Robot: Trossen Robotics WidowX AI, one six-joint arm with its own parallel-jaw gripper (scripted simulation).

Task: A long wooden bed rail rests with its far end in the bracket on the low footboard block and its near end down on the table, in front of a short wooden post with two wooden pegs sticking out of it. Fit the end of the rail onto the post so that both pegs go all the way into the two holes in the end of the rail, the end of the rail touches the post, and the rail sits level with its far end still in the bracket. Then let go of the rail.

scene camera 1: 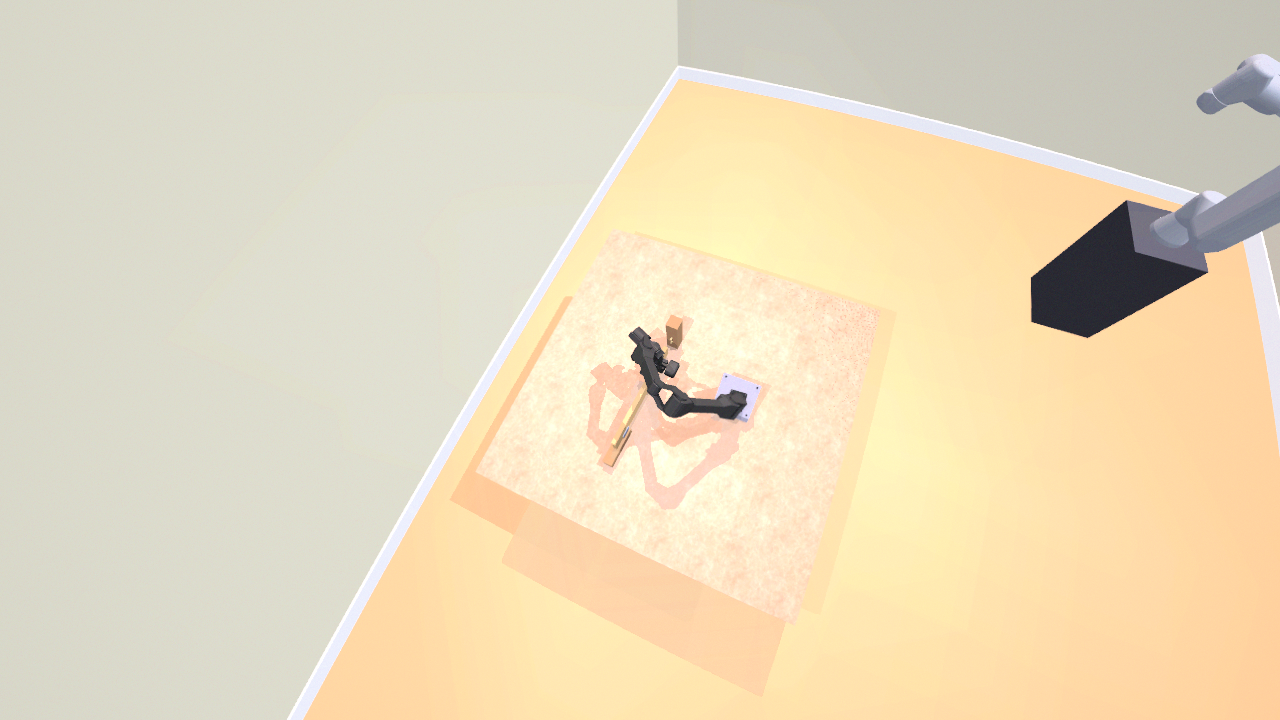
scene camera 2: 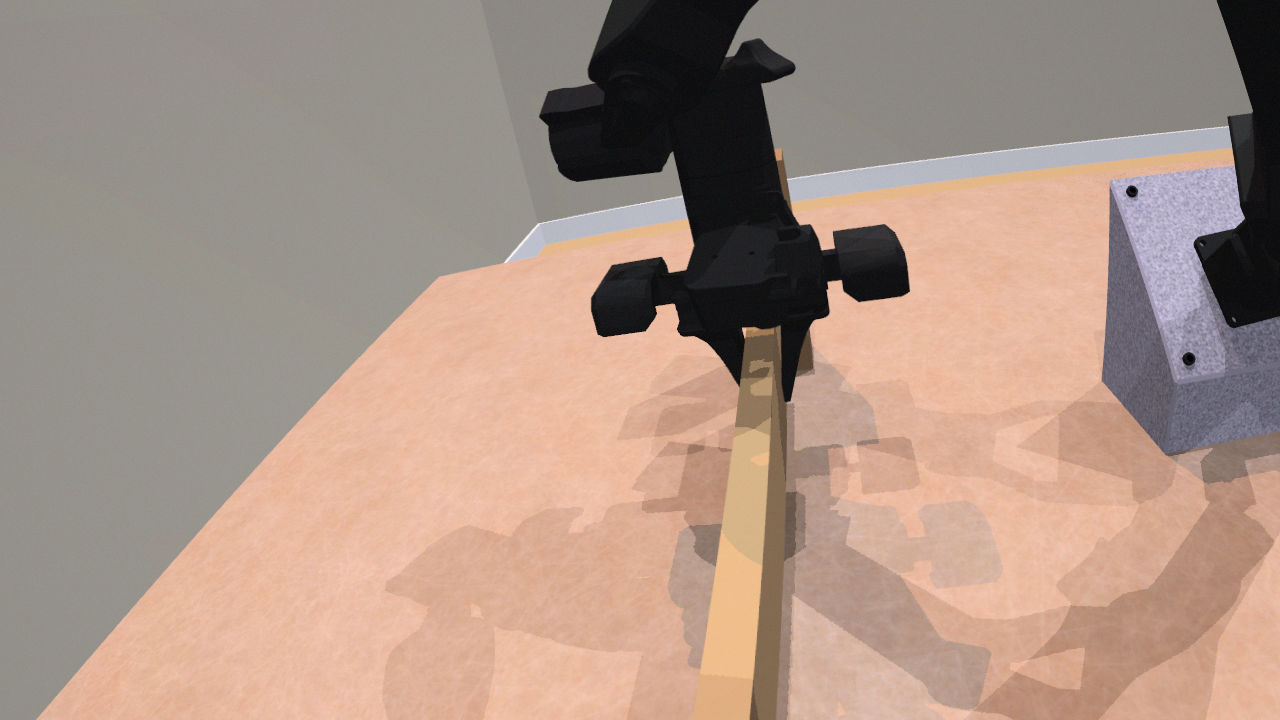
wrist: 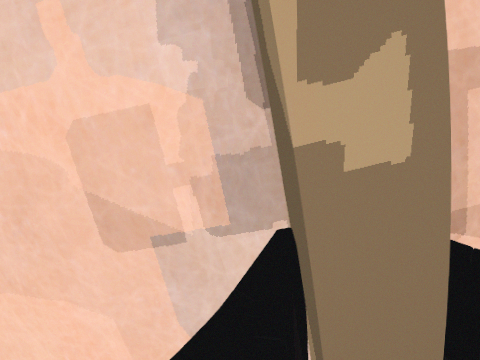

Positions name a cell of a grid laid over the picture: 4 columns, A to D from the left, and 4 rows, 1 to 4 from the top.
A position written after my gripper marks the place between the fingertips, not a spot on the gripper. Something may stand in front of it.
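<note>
You'd find my gripper (scene camera 2: C3), (wrist: C3) here, and there's a wooden bed rail (wrist: D2) I can see as well.
</note>
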